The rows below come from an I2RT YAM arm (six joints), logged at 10 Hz.
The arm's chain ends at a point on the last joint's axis. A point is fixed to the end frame.
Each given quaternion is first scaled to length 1.
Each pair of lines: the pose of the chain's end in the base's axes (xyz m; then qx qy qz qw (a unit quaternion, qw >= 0)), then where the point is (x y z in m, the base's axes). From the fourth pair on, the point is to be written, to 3 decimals.
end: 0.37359 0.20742 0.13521 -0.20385 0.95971 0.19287 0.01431
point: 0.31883 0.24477 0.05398
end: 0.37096 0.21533 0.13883 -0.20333 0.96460 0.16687 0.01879
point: 0.31795 0.24885 0.05481
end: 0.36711 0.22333 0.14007 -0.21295 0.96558 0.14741 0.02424
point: 0.31545 0.25296 0.05379
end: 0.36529 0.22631 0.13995 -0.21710 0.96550 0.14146 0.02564
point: 0.314 0.255 0.053
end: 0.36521 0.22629 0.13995 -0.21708 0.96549 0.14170 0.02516
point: 0.314 0.255 0.053
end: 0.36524 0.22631 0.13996 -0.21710 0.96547 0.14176 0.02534
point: 0.314 0.255 0.053
